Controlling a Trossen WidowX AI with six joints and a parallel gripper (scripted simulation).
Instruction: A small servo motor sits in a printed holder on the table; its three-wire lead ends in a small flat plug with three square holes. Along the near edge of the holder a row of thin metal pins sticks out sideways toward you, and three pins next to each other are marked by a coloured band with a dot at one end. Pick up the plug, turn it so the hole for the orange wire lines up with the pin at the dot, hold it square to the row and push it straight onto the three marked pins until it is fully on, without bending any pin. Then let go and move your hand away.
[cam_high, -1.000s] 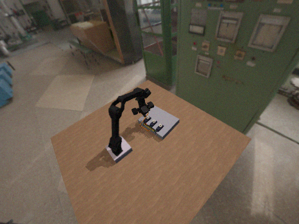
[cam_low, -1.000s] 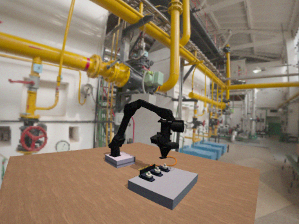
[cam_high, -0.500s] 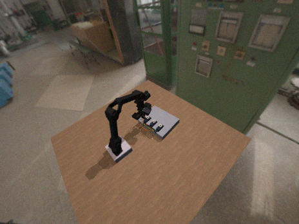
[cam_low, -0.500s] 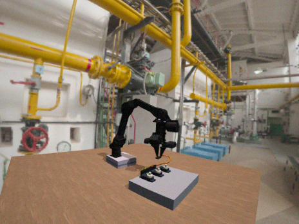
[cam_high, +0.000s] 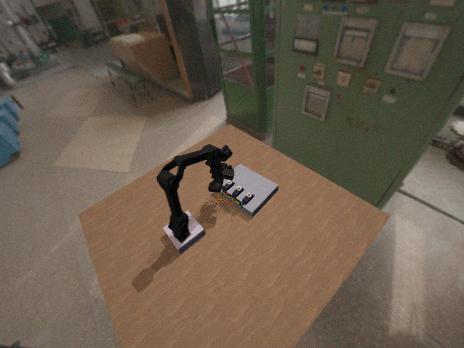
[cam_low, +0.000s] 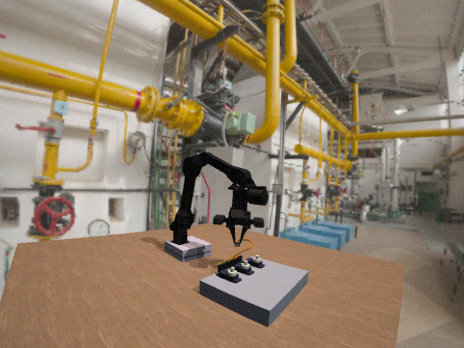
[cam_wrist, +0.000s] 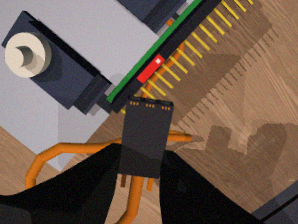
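Now: the red band 20 mm ahead of my gripper tip, 30 mm to the right of it and 50 mm below it. Also, from my gripper tip: grey holder (170 mm ahead, 70 mm to the right, 100 mm below).
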